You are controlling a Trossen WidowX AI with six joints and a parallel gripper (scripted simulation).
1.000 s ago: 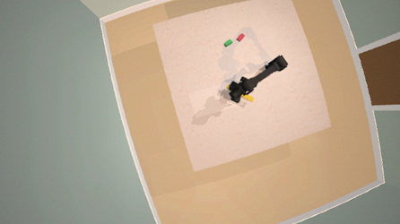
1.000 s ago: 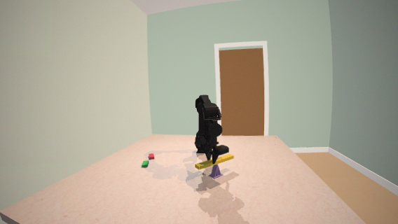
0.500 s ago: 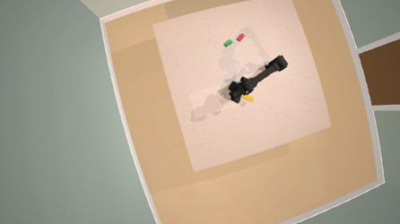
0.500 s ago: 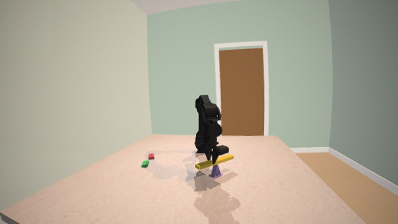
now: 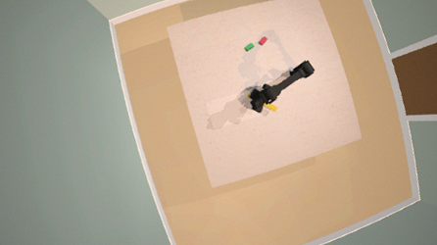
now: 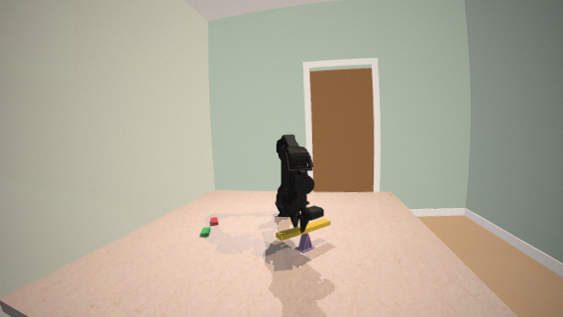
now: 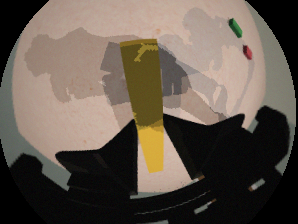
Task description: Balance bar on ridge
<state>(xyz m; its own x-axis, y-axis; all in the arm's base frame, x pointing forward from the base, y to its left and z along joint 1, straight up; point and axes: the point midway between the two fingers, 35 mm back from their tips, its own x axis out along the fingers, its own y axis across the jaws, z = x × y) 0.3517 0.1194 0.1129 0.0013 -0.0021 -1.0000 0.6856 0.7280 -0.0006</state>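
Right now my gripper tip is 2 cm to the right of the long yellow bar and 2 cm past it. Round my gripper tip: small green block: 41 cm to the right, 7 cm below, 7 cm behind; then small red block: 44 cm to the right, 19 cm behind, 7 cm below.
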